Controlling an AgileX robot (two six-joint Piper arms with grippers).
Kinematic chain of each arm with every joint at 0, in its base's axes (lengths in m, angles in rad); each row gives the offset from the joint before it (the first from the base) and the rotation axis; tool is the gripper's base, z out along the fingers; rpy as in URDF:
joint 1: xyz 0 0 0.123 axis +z
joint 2: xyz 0 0 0 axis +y
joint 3: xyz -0.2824 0 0.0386 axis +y
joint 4: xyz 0.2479 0 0.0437 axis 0.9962 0 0.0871
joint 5: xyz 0 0 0 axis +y
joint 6: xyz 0.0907 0 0.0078 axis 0.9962 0 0.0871
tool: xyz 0 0 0 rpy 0 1.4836 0
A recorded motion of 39 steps. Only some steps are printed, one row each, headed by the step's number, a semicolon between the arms.
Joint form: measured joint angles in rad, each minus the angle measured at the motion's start. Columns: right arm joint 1, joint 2, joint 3, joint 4, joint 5, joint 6; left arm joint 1, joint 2, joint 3, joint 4, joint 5, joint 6.
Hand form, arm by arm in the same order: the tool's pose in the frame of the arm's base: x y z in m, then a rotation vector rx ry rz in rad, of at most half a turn. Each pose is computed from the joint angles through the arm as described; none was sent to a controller.
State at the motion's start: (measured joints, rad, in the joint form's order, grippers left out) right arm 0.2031 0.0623 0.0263 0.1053 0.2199 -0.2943; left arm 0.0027 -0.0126 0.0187 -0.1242 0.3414 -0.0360
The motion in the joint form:
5: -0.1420 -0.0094 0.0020 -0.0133 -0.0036 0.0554; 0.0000 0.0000 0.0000 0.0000 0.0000 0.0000
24: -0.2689 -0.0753 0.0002 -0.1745 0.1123 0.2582; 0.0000 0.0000 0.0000 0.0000 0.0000 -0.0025
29: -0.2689 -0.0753 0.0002 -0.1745 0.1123 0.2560; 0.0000 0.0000 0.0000 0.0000 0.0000 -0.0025
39: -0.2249 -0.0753 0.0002 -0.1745 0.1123 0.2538; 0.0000 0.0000 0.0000 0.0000 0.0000 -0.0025
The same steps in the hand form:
5: 0.0594 0.0054 0.1809 -0.2008 1.7690 -0.0458; 0.0532 -0.0036 0.1769 -0.1133 1.8273 -0.1438
24: 0.0533 -0.0056 0.1750 -0.0168 1.8306 -0.1384; 0.0532 -0.0036 0.1769 -0.1156 1.8272 -0.1456
29: 0.0533 -0.0056 0.1750 -0.0188 1.8306 -0.1400; 0.0532 -0.0036 0.1769 -0.1156 1.8272 -0.1456
39: 0.0535 -0.0032 0.1750 -0.0611 1.8289 -0.1106; 0.0532 -0.0036 0.1769 -0.1156 1.8272 -0.1456

